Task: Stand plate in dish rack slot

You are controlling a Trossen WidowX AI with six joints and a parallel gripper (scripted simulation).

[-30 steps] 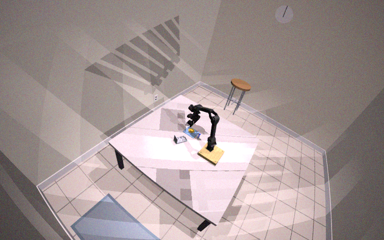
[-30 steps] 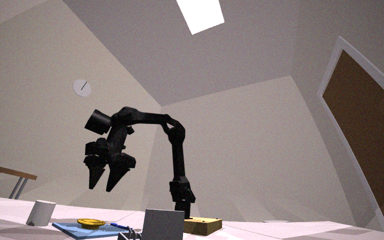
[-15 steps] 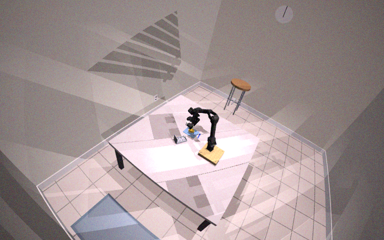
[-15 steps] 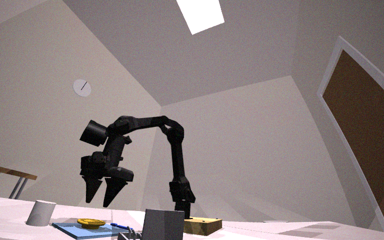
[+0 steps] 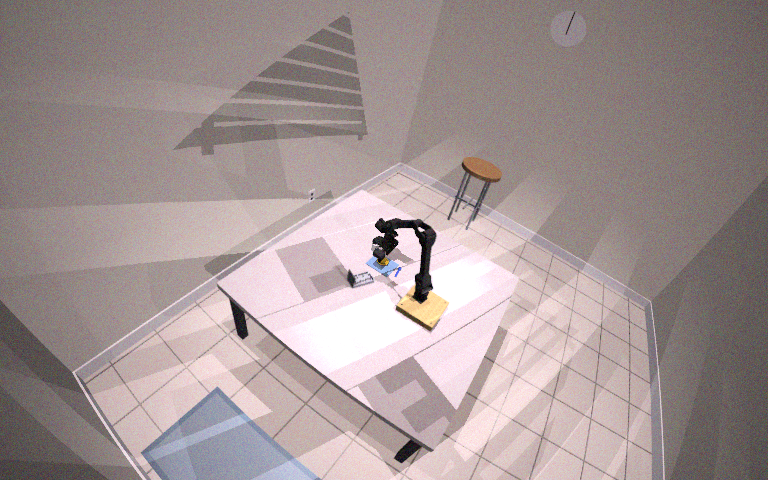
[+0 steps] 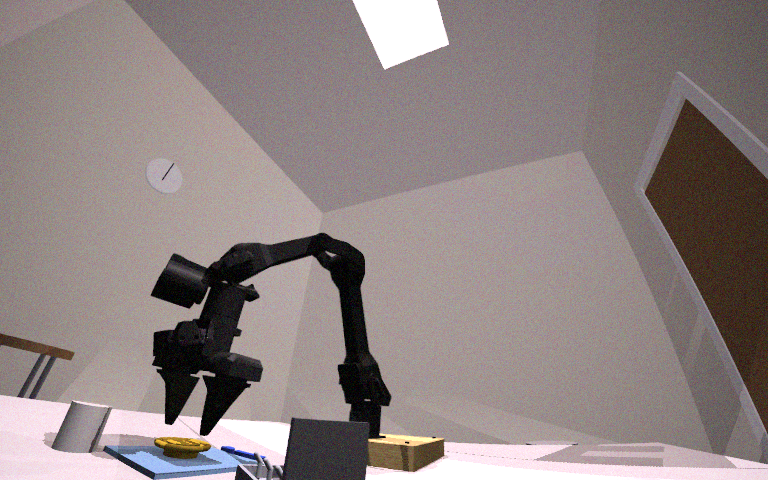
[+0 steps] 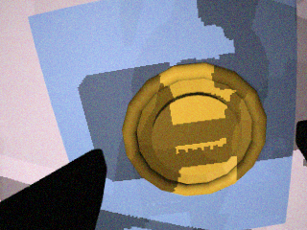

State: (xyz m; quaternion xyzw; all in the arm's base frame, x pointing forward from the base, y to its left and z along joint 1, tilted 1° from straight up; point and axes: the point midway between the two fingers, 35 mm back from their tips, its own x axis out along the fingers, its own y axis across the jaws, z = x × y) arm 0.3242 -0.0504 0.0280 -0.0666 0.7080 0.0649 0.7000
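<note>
The yellow plate lies 2 cm below my gripper tip. From my gripper tip the other things lie so: grey dish rack: 3 cm behind, 20 cm to the left, 1 cm below; then blue mat: 1 cm behind, 1 cm to the left, 3 cm below; then cup: 10 cm ahead, 5 cm to the right, 1 cm below.
</note>
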